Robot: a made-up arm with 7 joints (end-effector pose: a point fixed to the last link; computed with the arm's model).
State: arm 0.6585 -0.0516 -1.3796 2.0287 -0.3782 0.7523 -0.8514
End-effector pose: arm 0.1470 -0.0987 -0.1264 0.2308 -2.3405 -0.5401
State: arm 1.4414 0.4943 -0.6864 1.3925 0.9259 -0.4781 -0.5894
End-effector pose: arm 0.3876 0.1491 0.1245 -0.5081 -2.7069 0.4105
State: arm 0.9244 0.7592 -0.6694 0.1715 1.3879 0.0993 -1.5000
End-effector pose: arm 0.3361 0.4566 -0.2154 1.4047 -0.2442 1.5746
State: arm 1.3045 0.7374 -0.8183 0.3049 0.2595 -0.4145 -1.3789
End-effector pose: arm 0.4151 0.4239 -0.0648 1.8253 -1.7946 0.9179
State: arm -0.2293 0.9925 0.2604 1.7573 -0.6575 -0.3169 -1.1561
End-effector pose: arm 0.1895 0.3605 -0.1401 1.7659 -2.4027 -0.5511
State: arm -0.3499 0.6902 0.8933 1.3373 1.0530 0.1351 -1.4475
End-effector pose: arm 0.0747 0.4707 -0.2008 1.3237 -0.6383 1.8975
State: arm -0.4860 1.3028 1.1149 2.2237 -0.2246 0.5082 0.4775
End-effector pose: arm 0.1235 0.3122 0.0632 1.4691 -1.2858 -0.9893
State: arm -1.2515 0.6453 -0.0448 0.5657 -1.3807 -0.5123 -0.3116
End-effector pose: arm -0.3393 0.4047 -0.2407 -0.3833 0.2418 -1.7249
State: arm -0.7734 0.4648 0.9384 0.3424 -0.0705 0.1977 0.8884
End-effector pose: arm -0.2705 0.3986 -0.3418 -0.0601 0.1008 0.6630
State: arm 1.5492 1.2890 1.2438 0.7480 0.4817 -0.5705 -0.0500
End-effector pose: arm -0.0097 0.6028 0.0500 -0.5941 1.7010 -1.4015
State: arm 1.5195 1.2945 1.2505 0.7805 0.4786 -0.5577 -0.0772
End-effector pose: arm -0.0174 0.5993 0.0515 -0.6141 1.6935 -1.3944
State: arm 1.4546 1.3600 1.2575 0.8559 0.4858 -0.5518 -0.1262
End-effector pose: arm -0.0592 0.5871 0.0603 -0.6983 1.6466 -1.3024
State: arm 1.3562 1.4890 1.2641 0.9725 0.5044 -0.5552 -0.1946
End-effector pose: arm -0.1284 0.5550 0.0862 -0.8165 1.5717 -1.0993
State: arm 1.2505 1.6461 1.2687 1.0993 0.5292 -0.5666 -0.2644
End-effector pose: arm -0.1933 0.5012 0.1278 -0.9027 1.5029 -0.8275
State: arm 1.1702 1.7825 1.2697 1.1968 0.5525 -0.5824 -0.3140
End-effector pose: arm -0.2323 0.4455 0.1667 -0.9359 1.4586 -0.5816
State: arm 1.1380 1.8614 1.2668 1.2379 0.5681 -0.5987 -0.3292
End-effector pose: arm -0.2494 0.4132 0.1863 -0.9439 1.4331 -0.4428
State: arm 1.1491 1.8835 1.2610 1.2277 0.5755 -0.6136 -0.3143
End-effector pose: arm -0.2568 0.4089 0.1869 -0.9519 1.4172 -0.4136
